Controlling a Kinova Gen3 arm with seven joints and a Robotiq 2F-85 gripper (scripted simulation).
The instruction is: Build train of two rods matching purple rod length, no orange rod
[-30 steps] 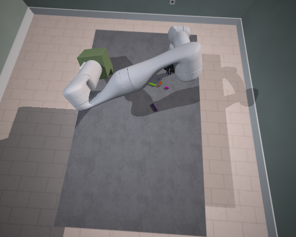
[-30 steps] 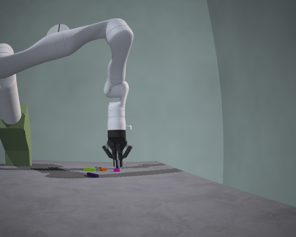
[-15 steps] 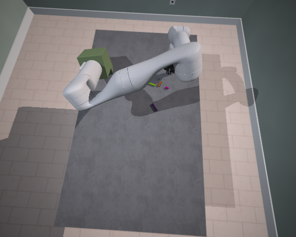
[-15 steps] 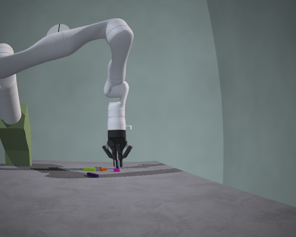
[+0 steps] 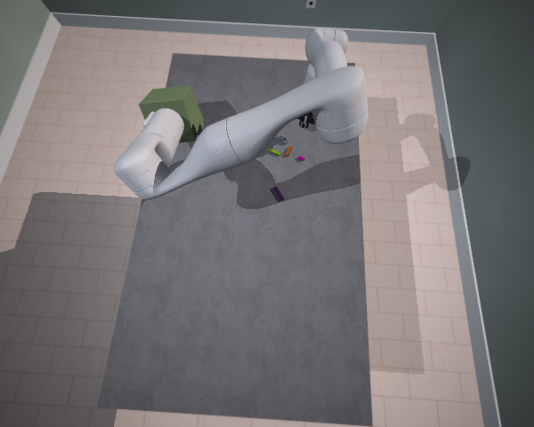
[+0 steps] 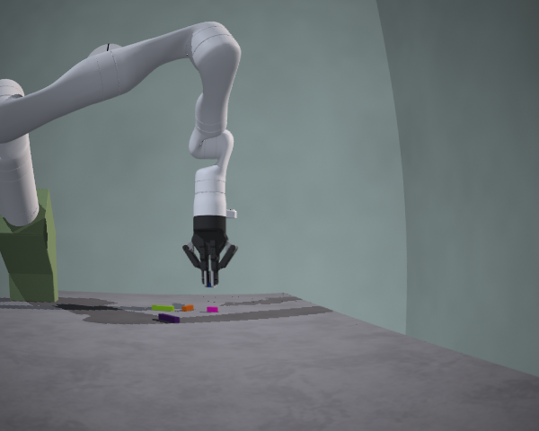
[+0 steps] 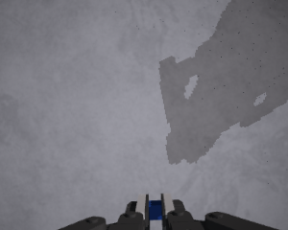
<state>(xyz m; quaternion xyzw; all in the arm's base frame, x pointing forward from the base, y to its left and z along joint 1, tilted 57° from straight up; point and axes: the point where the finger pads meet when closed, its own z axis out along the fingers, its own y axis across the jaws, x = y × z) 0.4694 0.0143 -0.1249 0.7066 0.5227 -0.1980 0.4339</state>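
The purple rod is 100 mm behind my hand, 260 mm to the right of it and 60 mm below it. Round my hand: blue rod: 10 mm below; grey rod: 80 mm behind, 40 mm to the right, 60 mm below; orange rod: 60 mm behind, 90 mm to the right, 60 mm below.
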